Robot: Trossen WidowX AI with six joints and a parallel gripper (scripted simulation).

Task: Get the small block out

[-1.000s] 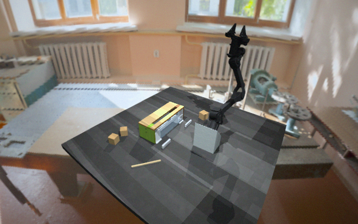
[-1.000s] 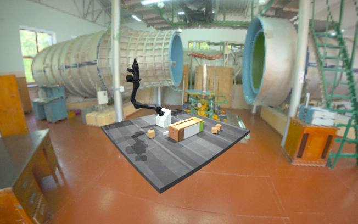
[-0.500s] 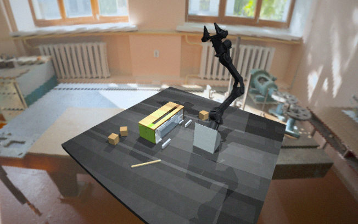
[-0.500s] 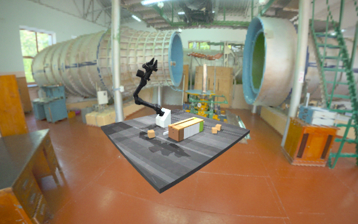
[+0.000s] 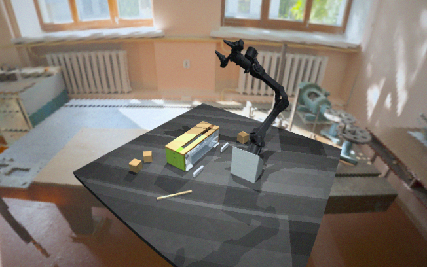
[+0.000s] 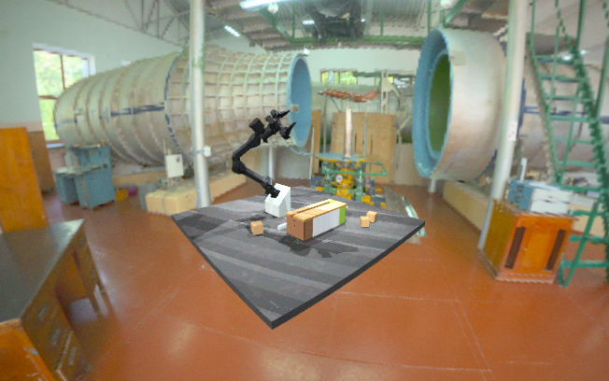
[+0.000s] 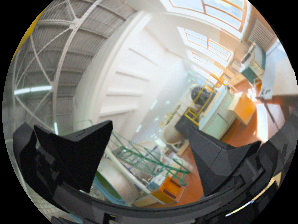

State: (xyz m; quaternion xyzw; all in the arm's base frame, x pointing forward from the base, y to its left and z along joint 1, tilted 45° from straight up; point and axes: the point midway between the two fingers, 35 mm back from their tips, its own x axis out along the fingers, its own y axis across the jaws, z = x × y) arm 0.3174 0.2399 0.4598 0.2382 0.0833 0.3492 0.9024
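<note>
Now: the small blue block 6 cm ahead of my gripper tip, 10 cm to the left of it and 58 cm below it. The rest, counted from my gripper tip: thin stick: 4 cm behind, 50 cm to the left, 67 cm below; then box: 5 cm ahead, 13 cm to the left, 61 cm below.
</note>
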